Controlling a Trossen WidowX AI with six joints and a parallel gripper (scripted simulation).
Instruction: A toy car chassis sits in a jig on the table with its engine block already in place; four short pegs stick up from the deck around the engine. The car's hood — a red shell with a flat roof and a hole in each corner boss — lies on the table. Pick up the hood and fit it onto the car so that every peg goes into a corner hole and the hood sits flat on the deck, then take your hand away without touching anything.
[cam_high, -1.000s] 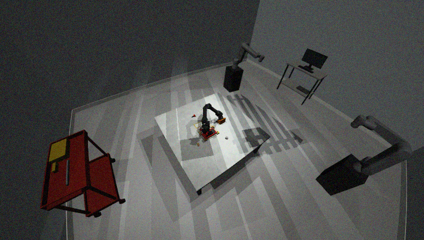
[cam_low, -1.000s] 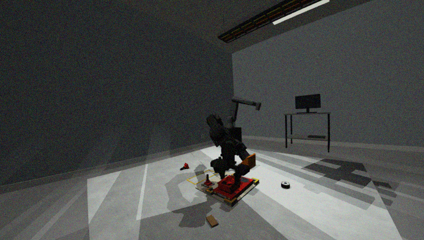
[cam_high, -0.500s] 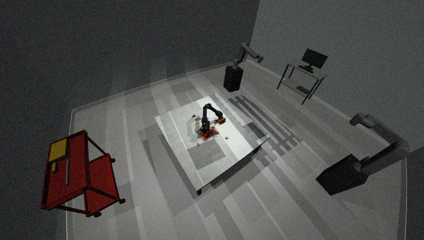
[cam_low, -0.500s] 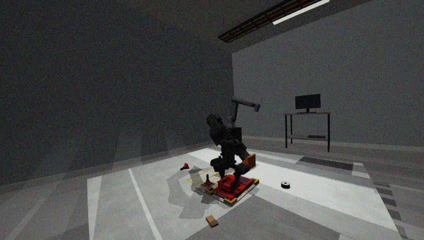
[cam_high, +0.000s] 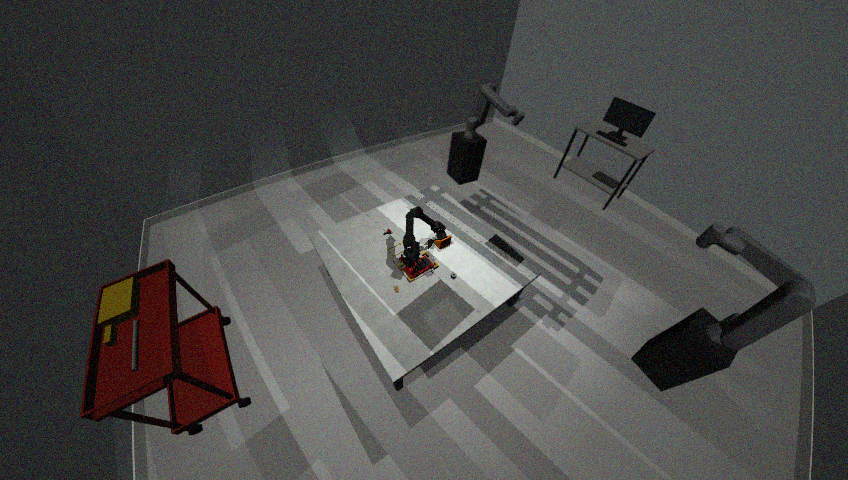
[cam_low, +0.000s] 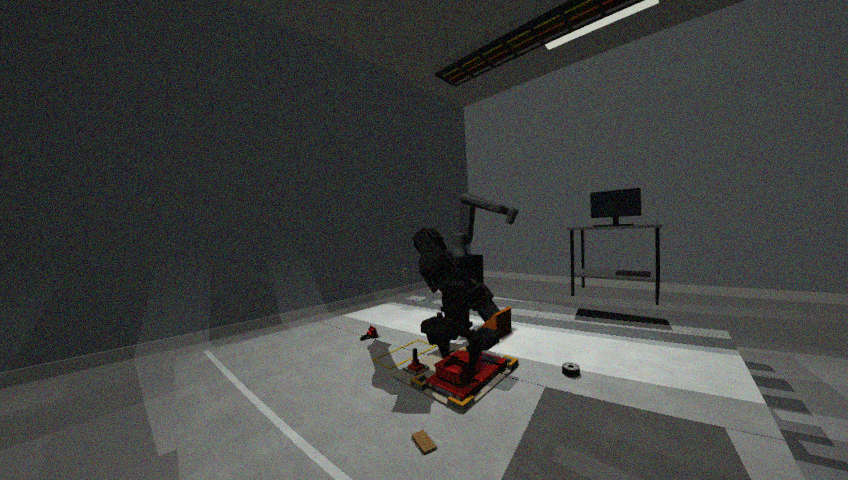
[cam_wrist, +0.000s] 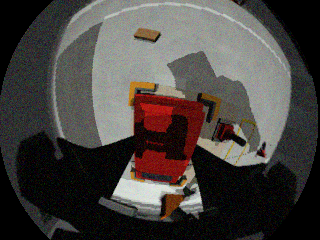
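The red hood lies 1 cm above my gripper tip. Also, from my gripper tip: small wooden block 17 cm ahead, 9 cm to the left, 5 cm below; grey engine block 3 cm below.
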